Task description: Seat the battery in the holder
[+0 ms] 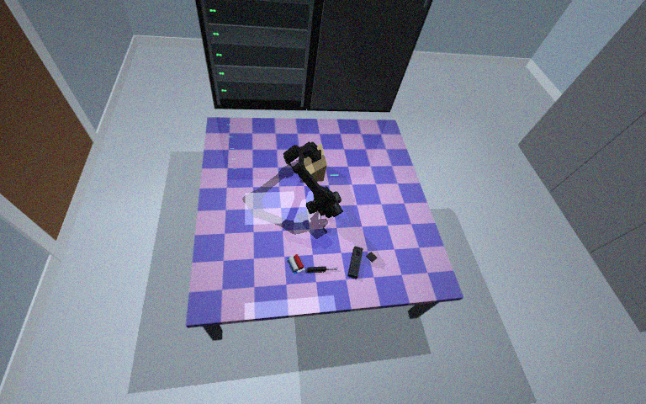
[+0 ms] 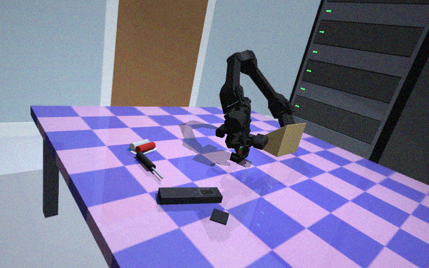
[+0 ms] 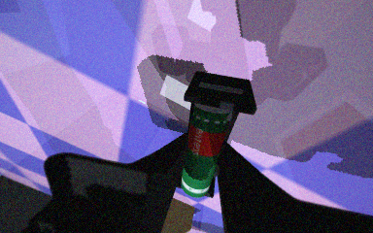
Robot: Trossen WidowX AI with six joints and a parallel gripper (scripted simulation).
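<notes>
Right now the battery is 10 mm above my gripper tip. The rest, counted from my gripper tip: black square (290 mm ahead, 260 mm to the left, 10 mm below); then black remote (320 mm ahead, 170 mm to the left); then screwdriver (360 mm ahead, 10 mm to the left, 10 mm below).
</notes>
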